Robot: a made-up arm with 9 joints. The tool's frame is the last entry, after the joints.
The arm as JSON. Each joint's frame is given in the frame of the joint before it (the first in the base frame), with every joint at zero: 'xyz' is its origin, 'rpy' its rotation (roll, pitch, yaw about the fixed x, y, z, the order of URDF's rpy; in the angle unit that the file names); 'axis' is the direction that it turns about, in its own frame. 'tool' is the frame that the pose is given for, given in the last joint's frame.
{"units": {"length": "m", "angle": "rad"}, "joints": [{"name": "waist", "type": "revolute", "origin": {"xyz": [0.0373, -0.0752, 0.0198], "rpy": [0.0, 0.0, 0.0]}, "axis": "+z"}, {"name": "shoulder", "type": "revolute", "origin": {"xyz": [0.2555, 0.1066, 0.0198], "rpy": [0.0, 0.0, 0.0]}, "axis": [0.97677, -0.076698, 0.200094]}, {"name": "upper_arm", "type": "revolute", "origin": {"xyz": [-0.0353, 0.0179, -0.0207], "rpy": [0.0, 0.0, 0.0]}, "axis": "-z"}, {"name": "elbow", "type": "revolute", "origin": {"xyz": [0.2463, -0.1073, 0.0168], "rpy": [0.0, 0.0, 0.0]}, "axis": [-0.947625, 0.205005, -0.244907]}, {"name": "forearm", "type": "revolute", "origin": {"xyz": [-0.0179, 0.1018, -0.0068], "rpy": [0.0, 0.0, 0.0]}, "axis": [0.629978, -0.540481, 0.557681]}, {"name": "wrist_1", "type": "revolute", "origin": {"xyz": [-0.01, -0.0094, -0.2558], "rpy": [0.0, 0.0, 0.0]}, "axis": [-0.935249, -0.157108, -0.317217]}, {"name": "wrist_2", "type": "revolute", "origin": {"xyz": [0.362, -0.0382, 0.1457], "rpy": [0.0, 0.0, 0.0]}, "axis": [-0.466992, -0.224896, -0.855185]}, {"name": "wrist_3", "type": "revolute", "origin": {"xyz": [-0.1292, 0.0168, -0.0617], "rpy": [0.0, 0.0, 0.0]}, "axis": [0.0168, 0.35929, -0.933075]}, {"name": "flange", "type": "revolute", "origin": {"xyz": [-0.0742, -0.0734, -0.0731], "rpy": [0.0, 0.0, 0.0]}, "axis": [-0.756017, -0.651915, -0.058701]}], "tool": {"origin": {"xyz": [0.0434, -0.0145, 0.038], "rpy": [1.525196, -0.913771, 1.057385]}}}
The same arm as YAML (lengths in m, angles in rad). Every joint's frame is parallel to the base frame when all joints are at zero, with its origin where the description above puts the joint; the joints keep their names.
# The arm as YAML. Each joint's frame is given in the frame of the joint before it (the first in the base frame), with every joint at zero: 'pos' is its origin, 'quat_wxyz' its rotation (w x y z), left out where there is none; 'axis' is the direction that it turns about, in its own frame. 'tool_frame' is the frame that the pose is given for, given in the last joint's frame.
length_unit: m
angle_unit: rad
joints:
  - joint: waist
    pos: [0.0373, -0.0752, 0.0198]
    axis: [0.0, 0.0, 1.0]
  - joint: shoulder
    pos: [0.2555, 0.1066, 0.0198]
    axis: [0.97677, -0.076698, 0.200094]
  - joint: upper_arm
    pos: [-0.0353, 0.0179, -0.0207]
    axis: [0.0, 0.0, -1.0]
  - joint: elbow
    pos: [0.2463, -0.1073, 0.0168]
    axis: [-0.947625, 0.205005, -0.244907]
  - joint: forearm
    pos: [-0.0179, 0.1018, -0.0068]
    axis: [0.629978, -0.540481, 0.557681]
  - joint: wrist_1
    pos: [-0.01, -0.0094, -0.2558]
    axis: [-0.935249, -0.157108, -0.317217]
  - joint: wrist_2
    pos: [0.362, -0.0382, 0.1457]
    axis: [-0.466992, -0.224896, -0.855185]
  - joint: wrist_3
    pos: [-0.1292, 0.0168, -0.0617]
    axis: [0.0168, 0.35929, -0.933075]
  - joint: flange
    pos: [-0.0742, -0.0734, -0.0731]
    axis: [-0.756017, -0.651915, -0.058701]
tool_frame:
  pos: [0.0434, -0.0145, 0.038]
  quat_wxyz: [0.40657, 0.696196, 0.03728, 0.590442]

